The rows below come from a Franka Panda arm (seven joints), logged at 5 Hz.
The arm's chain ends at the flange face. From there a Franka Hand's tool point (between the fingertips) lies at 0.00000 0.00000 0.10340 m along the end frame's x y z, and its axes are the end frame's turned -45 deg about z.
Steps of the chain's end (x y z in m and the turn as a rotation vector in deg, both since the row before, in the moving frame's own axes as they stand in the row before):
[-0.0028 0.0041 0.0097 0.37 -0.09 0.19]
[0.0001 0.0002 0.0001 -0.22 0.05 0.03]
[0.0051 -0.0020 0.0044 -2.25 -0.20 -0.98]
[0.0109 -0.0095 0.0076 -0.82 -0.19 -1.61]
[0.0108 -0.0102 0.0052 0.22 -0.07 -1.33]
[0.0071 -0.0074 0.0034 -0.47 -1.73 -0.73]
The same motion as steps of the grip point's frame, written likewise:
[-0.0045 0.0003 0.0097 0.33 0.20 0.19]
[-0.0003 0.0006 0.0001 -0.19 -0.12 0.03]
[0.0019 0.0048 0.0043 -1.45 -1.73 -0.98]
[0.0131 0.0018 0.0076 -0.45 -0.71 -1.61]
[0.0150 0.0001 0.0052 0.21 0.11 -1.33]
[0.0074 -0.0018 0.0033 0.89 -1.56 -0.73]

